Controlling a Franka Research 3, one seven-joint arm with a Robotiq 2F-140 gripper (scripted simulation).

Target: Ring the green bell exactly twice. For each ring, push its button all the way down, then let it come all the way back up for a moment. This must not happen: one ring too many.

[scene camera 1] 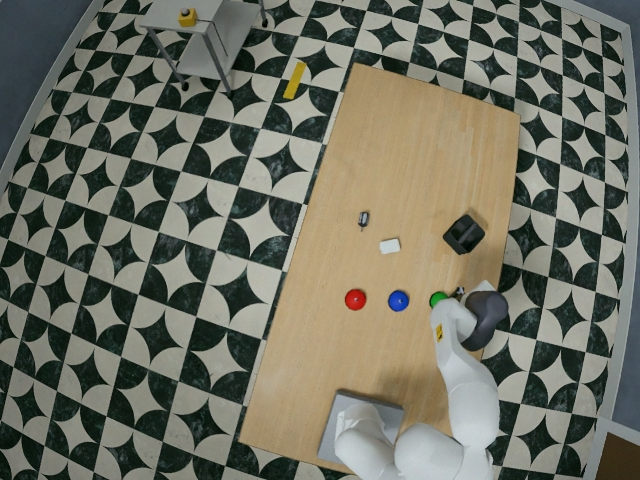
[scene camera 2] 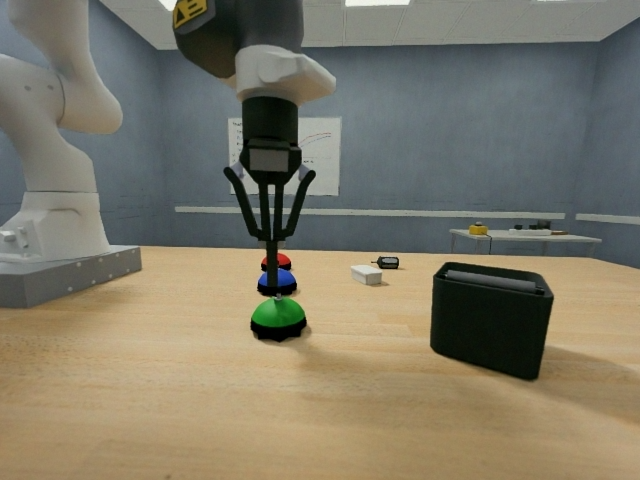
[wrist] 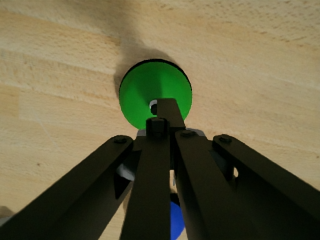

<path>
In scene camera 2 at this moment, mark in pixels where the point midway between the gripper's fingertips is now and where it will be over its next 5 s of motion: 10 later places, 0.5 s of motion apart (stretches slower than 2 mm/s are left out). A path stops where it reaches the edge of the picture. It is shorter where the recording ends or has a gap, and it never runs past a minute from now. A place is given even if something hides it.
My gripper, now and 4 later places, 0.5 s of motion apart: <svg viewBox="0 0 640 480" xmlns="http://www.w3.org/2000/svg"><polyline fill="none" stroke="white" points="272,283 273,288 273,287 276,252 273,240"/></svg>
</path>
